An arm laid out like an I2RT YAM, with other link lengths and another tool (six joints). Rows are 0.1 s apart.
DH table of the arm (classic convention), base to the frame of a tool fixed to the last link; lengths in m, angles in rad. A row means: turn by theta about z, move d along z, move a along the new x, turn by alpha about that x. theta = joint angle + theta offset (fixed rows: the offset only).
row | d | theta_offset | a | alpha
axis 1 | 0.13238 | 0.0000 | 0.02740 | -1.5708
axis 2 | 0.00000 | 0.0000 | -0.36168 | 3.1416
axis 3 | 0.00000 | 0.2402 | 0.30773 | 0.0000
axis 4 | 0.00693 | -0.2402 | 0.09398 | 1.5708
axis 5 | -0.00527 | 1.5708 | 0.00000 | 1.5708
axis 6 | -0.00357 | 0.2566 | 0.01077 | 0.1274
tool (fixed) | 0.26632 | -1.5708 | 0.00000 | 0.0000
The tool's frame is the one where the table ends.
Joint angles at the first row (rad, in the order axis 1, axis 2, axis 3, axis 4, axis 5, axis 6):
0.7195, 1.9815, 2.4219, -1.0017, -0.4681, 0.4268
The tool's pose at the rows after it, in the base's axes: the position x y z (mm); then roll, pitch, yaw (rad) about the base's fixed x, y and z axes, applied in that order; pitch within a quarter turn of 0, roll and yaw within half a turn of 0:
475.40 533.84 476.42 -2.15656 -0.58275 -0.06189
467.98 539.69 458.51 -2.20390 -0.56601 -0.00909
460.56 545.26 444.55 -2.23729 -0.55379 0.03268
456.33 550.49 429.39 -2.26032 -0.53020 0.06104
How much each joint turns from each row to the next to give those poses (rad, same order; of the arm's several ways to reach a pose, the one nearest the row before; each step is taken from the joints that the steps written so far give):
0.0080, 0.0362, 0.0524, -0.0844, 0.0089, -0.0358
0.0118, 0.0278, 0.0290, -0.0522, -0.0018, -0.0253
0.0120, 0.0156, 0.0083, -0.0294, -0.0009, -0.0196
0.0067, 0.0177, 0.0026, -0.0188, -0.0075, -0.0071

